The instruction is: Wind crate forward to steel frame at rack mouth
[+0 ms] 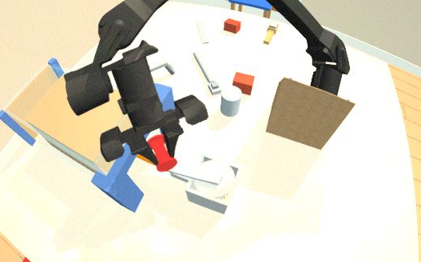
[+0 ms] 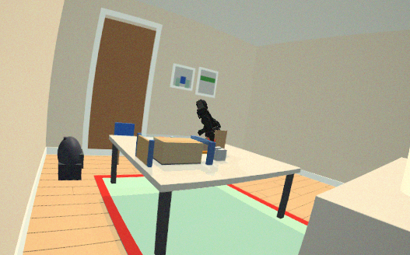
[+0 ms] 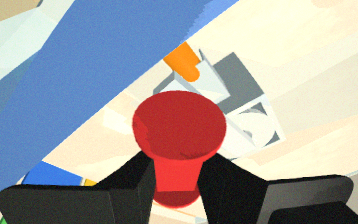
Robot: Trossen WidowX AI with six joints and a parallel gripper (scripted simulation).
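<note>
Right now my gripper tip is 30 mm past the winch handle, 30 mm above it and 10 mm to the left of it. The rest, counted from my gripper tip: grey winch 110 mm behind, 100 mm below, 20 mm to the right; then blue steel frame 70 mm ahead, 30 mm to the right, 30 mm below; then red spool-shaped grip 10 mm to the right, 10 mm ahead.
</note>
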